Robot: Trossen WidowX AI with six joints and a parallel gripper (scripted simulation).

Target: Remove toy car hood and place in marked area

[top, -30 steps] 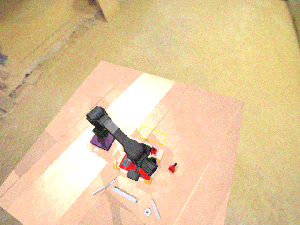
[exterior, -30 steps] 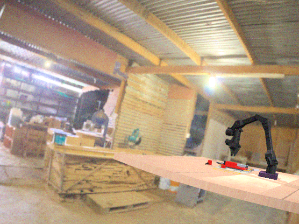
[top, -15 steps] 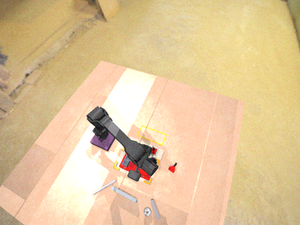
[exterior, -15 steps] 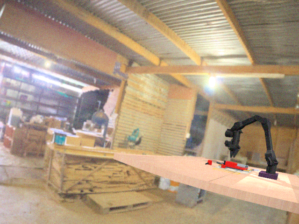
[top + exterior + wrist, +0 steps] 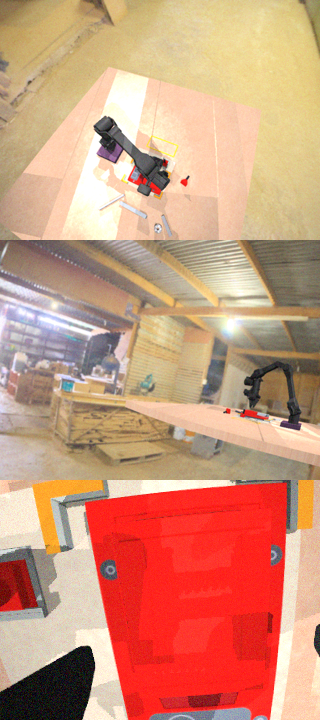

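My gripper tip is now 3 cm above the red hood.
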